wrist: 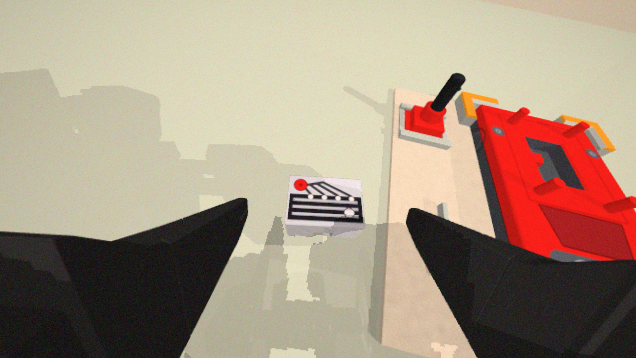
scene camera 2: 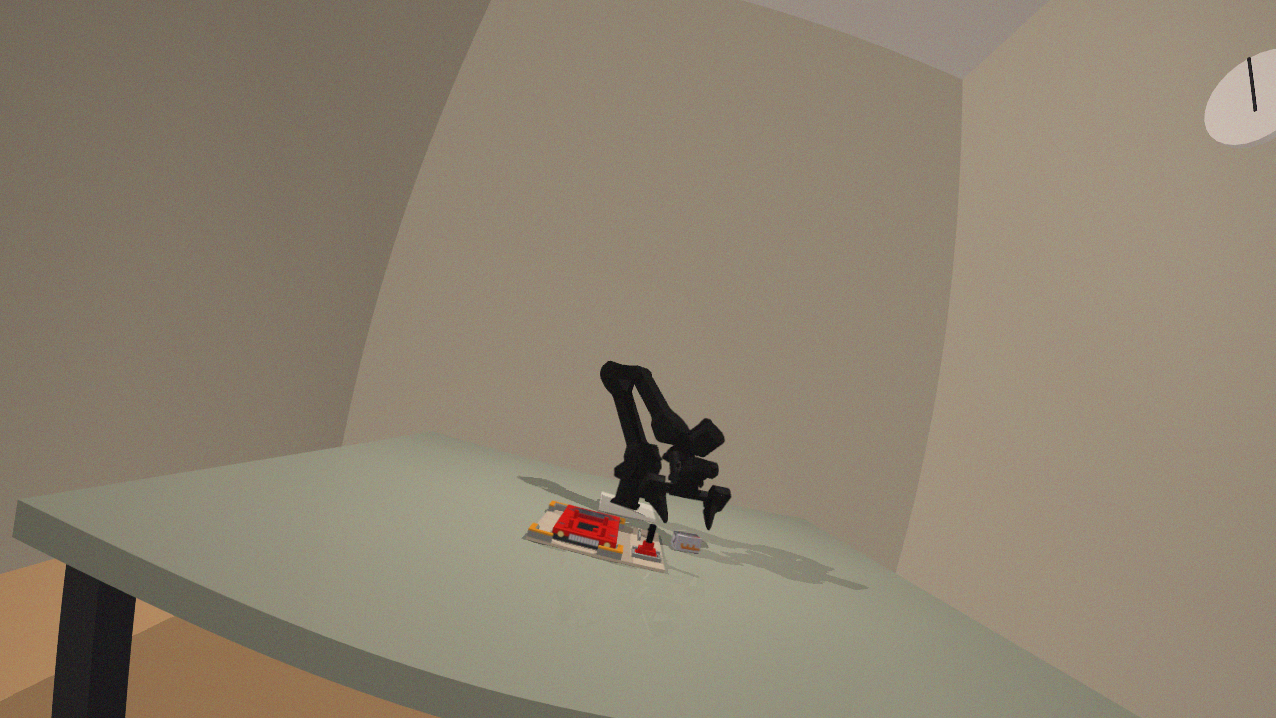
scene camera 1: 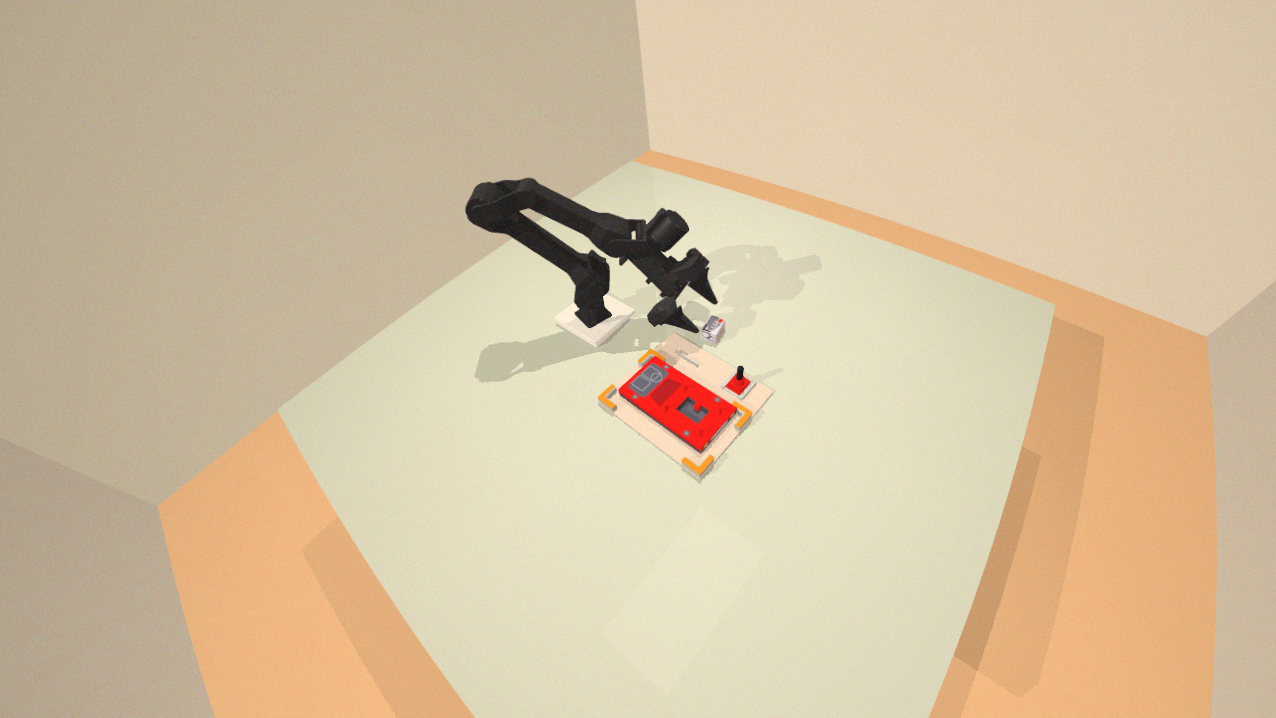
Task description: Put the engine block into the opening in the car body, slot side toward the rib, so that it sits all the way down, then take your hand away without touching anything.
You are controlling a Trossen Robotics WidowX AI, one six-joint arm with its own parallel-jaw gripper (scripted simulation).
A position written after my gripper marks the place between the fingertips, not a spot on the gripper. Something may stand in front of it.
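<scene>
My gripper [scene camera 2: 687, 525], [wrist: 329, 210], [scene camera 1: 707, 317] is open, and there's nothing in the gripper. You'd also find a car body [scene camera 1: 691, 412], [wrist: 548, 191], [scene camera 2: 576, 525] here, and then there's an engine block [wrist: 315, 204].
</scene>
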